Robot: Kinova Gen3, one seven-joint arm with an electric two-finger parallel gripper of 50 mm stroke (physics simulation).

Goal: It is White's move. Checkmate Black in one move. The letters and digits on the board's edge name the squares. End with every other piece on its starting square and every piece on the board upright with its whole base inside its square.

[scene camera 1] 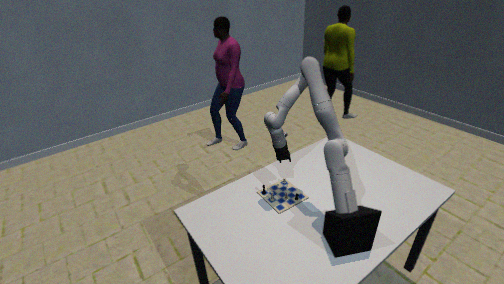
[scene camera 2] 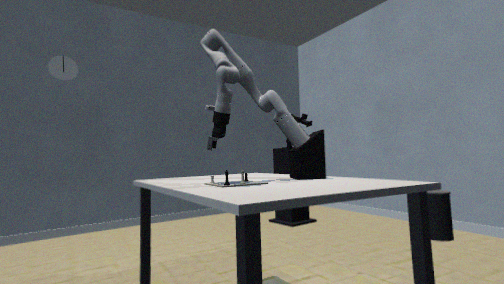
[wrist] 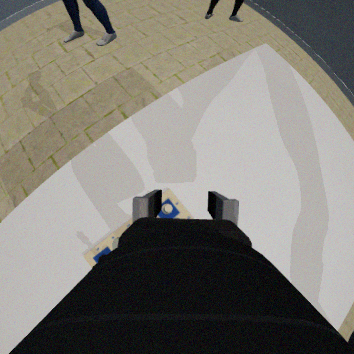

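Seen in the pictures: gripper, fingertip midpoint: (scene camera 1: 285, 161) (scene camera 2: 211, 148) (wrist: 184, 200); arm's base, origin of the base link: (scene camera 1: 345, 211) (scene camera 2: 302, 143).
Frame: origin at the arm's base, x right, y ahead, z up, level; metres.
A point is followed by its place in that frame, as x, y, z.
Note:
The blue and cream board (scene camera 1: 280, 207) @(-0.055, 0.350, -0.180) (scene camera 2: 256, 183) @(-0.082, 0.383, -0.180) (wrist: 171, 193) @(0.153, 0.494, -0.180) lies on the table. A short white piece (scene camera 1: 284, 181) @(0.120, 0.477, -0.168) (scene camera 2: 212, 179) @(0.120, 0.483, -0.163) (wrist: 168, 208) @(0.123, 0.480, -0.147) stands upright on the blue corner square at the far end. A tall black piece (scene camera 1: 264, 189) @(-0.034, 0.498, -0.150) (scene camera 2: 226, 177) @(-0.037, 0.507, -0.148) stands at the left corner in scene camera 1. Two pale pieces, one left (scene camera 1: 272, 197) @(-0.044, 0.422, -0.158) and one nearer the middle (scene camera 1: 285, 197) @(0.018, 0.379, -0.171), and a short black piece (scene camera 1: 297, 197) @(0.060, 0.324, -0.163) (scene camera 2: 246, 177) @(0.055, 0.335, -0.161) also stand there. My gripper (scene camera 1: 285, 161) @(0.129, 0.481, -0.021) (scene camera 2: 212, 148) @(0.129, 0.481, -0.021) (wrist: 184, 200) @(0.129, 0.481, -0.021) is open and empty, well above the board. It hides most of the board in the wrist view.
The white table (scene camera 1: 225, 225) @(-0.353, 0.470, -0.186) (scene camera 2: 325, 189) @(-0.432, 0.355, -0.186) carries the arm's black base (scene camera 1: 351, 232) @(-0.066, -0.073, -0.030) (scene camera 2: 307, 162) @(-0.065, 0.036, -0.100) at the right of the board. Two people, one in pink (scene camera 1: 229, 65) and one in yellow (scene camera 1: 339, 47), stand on the floor beyond the table.

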